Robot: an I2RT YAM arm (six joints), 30 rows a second.
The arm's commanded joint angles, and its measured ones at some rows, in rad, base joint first. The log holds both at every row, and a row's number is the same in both.
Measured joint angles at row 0:
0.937 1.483 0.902 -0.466 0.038 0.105
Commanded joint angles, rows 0 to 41:
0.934 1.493 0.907 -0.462 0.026 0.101
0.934 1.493 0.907 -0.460 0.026 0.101
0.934 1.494 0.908 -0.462 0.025 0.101
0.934 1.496 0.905 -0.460 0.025 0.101
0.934 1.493 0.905 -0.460 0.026 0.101
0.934 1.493 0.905 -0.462 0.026 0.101
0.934 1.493 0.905 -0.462 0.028 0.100
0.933 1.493 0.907 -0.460 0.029 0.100
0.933 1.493 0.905 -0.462 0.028 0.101
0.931 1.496 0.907 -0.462 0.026 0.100
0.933 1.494 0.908 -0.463 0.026 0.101
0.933 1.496 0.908 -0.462 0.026 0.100
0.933 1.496 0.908 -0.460 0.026 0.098
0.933 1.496 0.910 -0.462 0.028 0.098
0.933 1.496 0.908 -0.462 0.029 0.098
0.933 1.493 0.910 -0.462 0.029 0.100
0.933 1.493 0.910 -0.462 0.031 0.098
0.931 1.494 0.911 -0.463 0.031 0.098
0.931 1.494 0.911 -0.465 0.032 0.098
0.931 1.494 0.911 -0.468 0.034 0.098
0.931 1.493 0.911 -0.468 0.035 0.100
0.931 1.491 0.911 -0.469 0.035 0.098
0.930 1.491 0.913 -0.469 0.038 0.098
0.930 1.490 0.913 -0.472 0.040 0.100
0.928 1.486 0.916 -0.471 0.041 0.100
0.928 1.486 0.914 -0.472 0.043 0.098
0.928 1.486 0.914 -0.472 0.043 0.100
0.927 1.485 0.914 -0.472 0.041 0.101
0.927 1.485 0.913 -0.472 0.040 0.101
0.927 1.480 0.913 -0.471 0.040 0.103
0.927 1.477 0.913 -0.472 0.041 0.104
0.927 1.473 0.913 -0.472 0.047 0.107
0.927 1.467 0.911 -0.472 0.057 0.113
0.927 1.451 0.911 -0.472 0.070 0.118
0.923 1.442 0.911 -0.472 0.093 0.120
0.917 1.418 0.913 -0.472 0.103 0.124
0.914 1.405 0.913 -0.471 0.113 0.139
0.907 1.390 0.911 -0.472 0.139 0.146
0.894 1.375 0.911 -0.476 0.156 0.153
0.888 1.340 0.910 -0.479 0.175 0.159
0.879 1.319 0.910 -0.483 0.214 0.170
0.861 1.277 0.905 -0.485 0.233 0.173
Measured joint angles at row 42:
0.892 1.374 0.902 -0.476 0.136 0.139
